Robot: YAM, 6 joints.
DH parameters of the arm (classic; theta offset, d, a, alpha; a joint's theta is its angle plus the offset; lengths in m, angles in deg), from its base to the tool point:
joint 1: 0 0.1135 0.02 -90
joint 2: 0 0 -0.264 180
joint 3: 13.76 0 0.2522 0
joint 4: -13.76 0 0.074 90
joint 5: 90 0 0 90
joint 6: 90 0.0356 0 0
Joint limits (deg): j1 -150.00..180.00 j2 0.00..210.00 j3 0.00..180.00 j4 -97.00..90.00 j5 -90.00..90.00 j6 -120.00..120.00
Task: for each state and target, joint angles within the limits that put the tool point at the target. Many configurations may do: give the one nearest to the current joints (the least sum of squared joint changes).
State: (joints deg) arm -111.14 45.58 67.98 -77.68 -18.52 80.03
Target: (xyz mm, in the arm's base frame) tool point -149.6 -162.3 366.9
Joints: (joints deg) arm -135.00 69.25 77.92 -64.48 -14.62 80.03
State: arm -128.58 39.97 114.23 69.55 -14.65 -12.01
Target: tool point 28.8 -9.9 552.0
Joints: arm -145.21 39.80 68.96 72.34 -43.63 -12.01
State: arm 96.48 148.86 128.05 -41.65 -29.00 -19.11
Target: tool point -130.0 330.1 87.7
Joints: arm 108.70 129.19 82.93 -69.19 -29.04 -19.11
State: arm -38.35 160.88 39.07 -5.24 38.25 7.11
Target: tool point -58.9 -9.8 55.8
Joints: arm -15.84 177.33 1.96 -10.17 45.76 7.11
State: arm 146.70 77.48 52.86 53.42 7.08 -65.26
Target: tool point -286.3 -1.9 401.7
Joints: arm 180.00 73.53 53.65 54.30 -3.06 -65.26
